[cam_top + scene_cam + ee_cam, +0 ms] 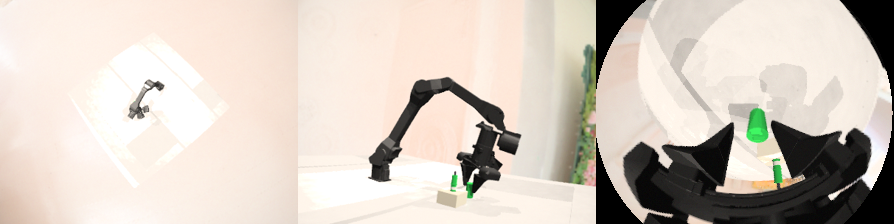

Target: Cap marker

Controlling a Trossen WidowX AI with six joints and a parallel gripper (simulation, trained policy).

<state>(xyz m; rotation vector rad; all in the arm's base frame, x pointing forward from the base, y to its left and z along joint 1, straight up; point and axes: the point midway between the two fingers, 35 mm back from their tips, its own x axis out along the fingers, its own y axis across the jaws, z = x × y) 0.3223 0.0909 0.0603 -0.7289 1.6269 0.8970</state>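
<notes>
Now: the green cap 1 cm ahead of my gripper tip. Round my gripper tip: green marker (11 cm to the right, 5 cm above); then pale holder block (11 cm to the right, 1 cm below).
</notes>
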